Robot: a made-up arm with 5 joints.
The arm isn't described. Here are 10 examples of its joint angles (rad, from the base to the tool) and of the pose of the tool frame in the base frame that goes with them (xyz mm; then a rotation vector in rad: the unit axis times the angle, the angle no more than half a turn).
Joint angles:
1: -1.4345 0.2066 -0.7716 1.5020 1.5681
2: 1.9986 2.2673 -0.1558 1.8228 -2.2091
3: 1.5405 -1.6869 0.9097 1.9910 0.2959
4: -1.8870 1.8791 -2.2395 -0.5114 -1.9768
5: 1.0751 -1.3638 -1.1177 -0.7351 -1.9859
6: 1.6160 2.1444 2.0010 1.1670 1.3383
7: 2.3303 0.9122 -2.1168 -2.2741 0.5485
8: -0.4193 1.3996 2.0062 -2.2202 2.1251
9: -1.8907 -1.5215 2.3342 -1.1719 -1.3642
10: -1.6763 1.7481 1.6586 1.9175 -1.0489
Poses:
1: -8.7 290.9 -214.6 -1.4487 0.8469 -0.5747
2: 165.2 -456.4 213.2 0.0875 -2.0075 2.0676
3: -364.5 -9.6 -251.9 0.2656 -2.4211 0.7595
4: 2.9 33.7 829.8 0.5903 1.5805 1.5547
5: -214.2 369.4 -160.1 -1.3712 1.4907 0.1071
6: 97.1 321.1 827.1 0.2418 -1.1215 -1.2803
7: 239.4 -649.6 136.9 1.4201 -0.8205 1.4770
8: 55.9 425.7 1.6 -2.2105 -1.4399 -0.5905
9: 250.0 418.9 416.9 -0.0906 -0.8681 -1.2010
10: -59.0 -114.8 871.3 0.2254 -0.0015 -2.0031
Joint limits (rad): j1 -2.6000..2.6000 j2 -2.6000..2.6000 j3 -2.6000..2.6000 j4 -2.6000..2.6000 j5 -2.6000..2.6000
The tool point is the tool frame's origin. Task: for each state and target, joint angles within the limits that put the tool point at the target. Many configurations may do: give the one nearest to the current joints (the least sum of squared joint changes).
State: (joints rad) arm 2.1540 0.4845 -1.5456 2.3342 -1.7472
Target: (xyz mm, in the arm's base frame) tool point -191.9 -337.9 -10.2
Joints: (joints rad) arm 2.1781 0.5065 -0.5387 2.1891 -1.2399
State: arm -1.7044 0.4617 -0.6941 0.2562 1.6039
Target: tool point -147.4 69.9 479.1
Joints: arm -1.7341 0.6497 -0.5017 -0.2910 1.3356
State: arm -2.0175 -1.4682 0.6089 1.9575 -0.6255
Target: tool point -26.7 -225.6 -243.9
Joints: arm -2.2960 -1.3493 1.4032 1.5283 -0.4162
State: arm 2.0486 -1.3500 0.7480 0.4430 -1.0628
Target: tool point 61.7 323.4 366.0
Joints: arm 1.3598 -1.1884 0.7483 -0.0387 -0.9855
